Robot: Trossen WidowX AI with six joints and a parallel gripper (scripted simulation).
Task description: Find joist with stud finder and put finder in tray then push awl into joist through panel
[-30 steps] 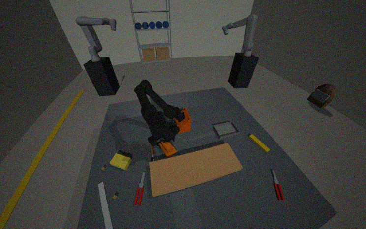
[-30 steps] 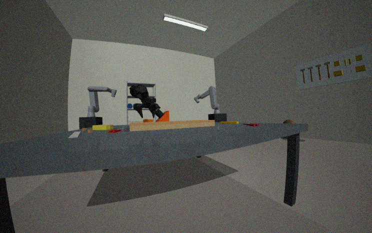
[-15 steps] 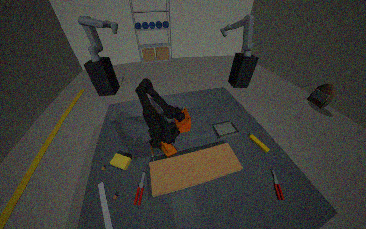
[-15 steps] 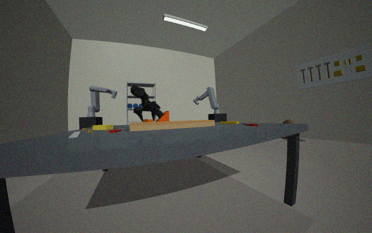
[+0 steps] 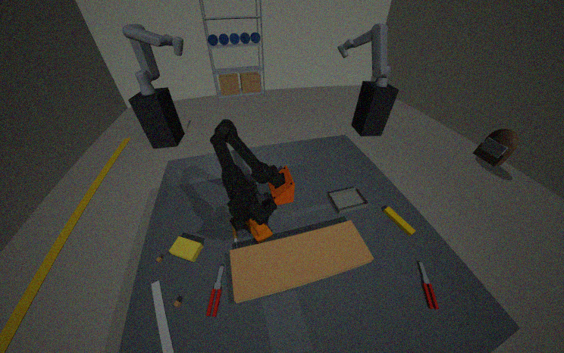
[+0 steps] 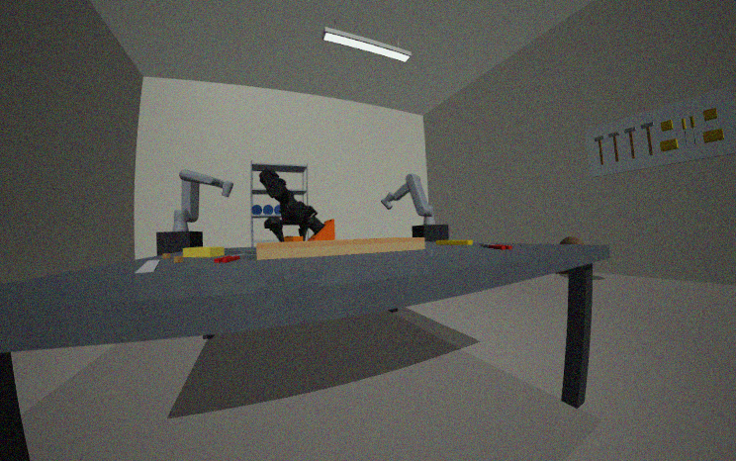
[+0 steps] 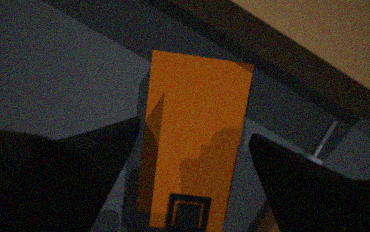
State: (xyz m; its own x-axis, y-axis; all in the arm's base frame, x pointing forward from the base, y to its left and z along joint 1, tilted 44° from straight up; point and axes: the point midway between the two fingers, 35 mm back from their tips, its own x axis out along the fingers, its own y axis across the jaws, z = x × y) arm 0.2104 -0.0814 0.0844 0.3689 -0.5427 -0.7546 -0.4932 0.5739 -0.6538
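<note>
Now: the indicator window 3 cm behind my gripper tip, 3 cm above it and 2 cm to the right of it. Round my gripper tip: orange stud finder 2 cm behind, 2 cm above, 1 cm to the right; yellow block 30 cm to the right, 7 cm ahead, 1 cm below; awl 10 cm to the right, 3 cm ahead, 2 cm below.
</note>
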